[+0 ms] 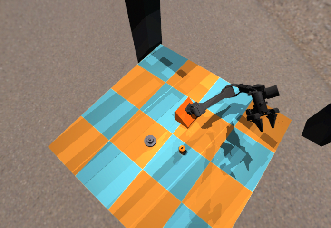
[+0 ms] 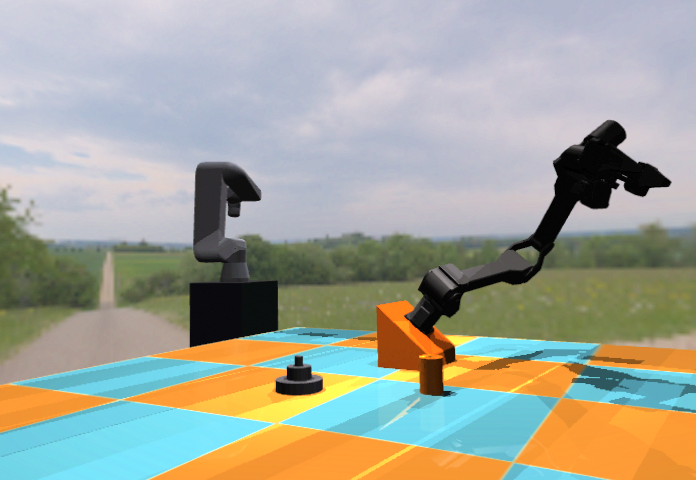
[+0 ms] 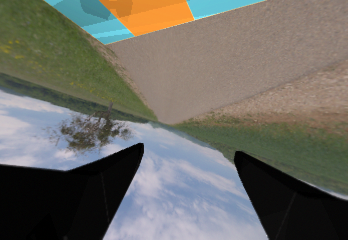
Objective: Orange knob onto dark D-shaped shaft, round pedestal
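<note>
Right now the orange knob is 24 cm ahead of my gripper tip, 36 cm to the right of it and 34 cm below it. The rest, counted from my gripper tip: round pedestal (31 cm ahead, 58 cm to the right, 34 cm below).
</note>
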